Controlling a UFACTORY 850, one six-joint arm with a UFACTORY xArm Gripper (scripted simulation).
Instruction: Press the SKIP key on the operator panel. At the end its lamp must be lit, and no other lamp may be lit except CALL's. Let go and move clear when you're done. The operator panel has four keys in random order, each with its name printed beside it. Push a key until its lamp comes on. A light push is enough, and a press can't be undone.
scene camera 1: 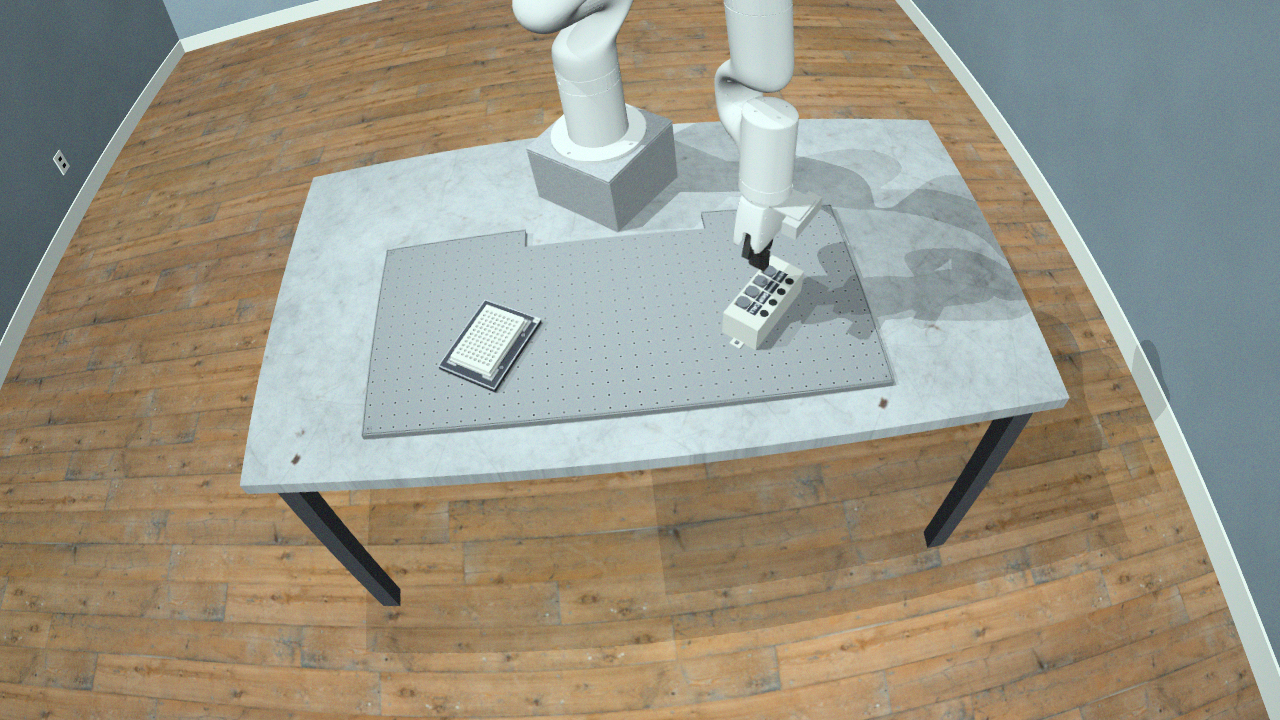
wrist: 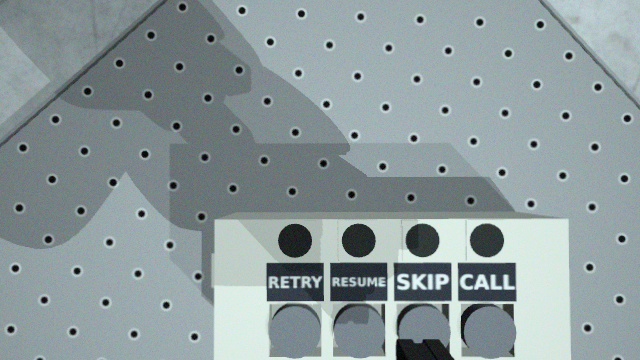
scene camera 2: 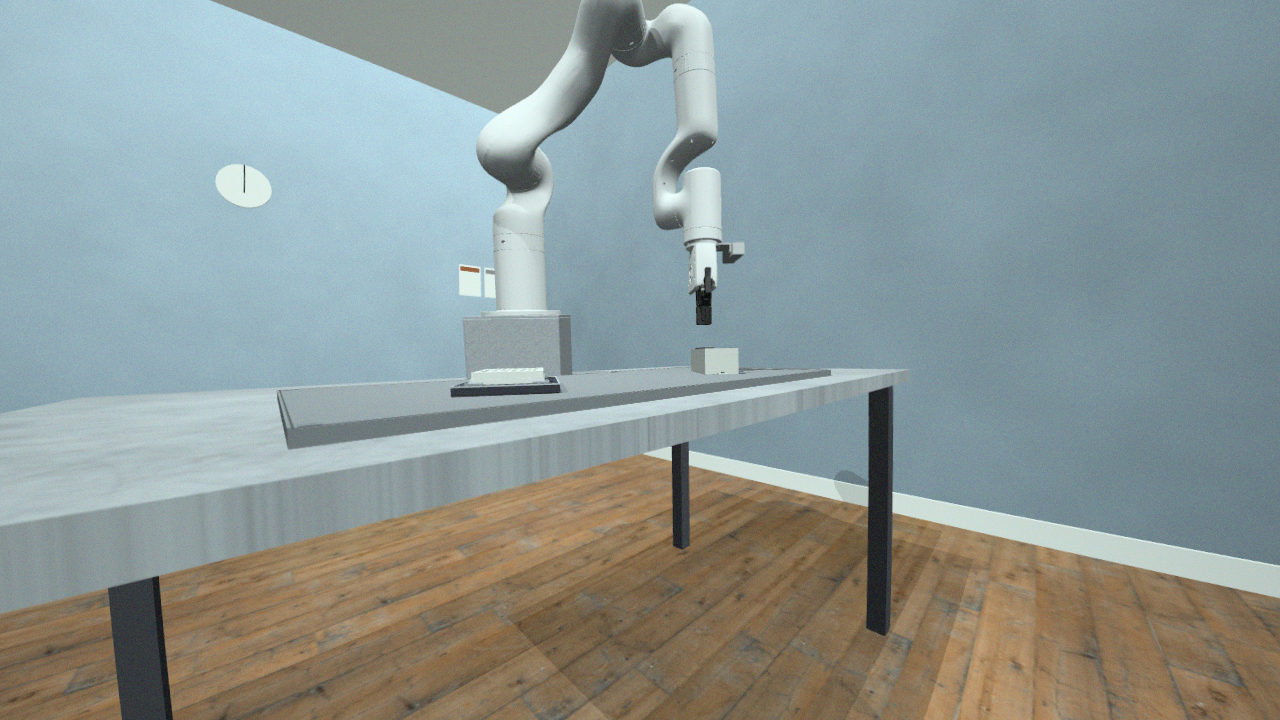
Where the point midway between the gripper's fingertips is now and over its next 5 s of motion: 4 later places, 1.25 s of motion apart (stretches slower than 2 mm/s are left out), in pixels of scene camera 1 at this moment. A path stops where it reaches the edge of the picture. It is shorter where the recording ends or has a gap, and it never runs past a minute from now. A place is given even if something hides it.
The gripper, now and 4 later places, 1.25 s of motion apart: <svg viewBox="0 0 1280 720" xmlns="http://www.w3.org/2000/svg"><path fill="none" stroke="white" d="M758 265L749 284L752 274L751 285L750 289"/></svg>
